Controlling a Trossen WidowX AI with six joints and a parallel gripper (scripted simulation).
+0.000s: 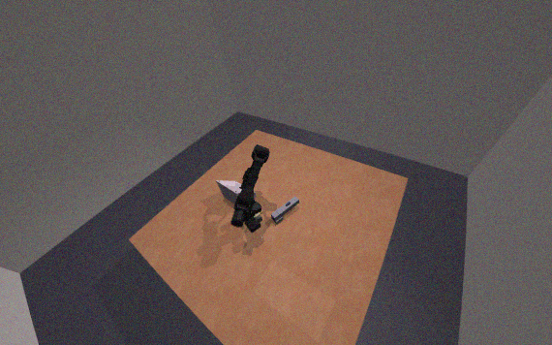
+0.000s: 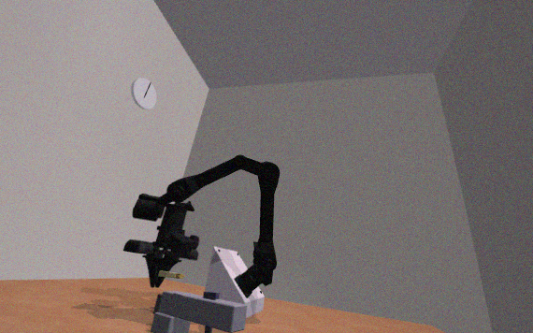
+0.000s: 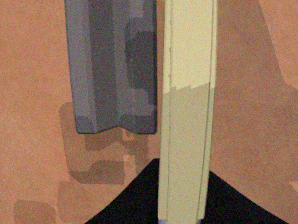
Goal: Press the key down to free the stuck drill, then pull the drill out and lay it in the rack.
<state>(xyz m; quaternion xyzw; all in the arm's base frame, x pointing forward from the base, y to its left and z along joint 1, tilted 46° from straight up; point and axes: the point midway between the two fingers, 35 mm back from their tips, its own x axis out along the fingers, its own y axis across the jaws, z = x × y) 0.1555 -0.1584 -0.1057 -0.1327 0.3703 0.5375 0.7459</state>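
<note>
The drill lies 40 mm to the left of my gripper tip, 30 mm above it and 20 mm ahead of it. Round my gripper tip: grey holder block 170 mm to the left, 130 mm ahead, 10 mm below; dark rack 50 mm to the left, 40 mm below, 10 mm behind; dark key 200 mm to the left, 140 mm ahead.
</note>
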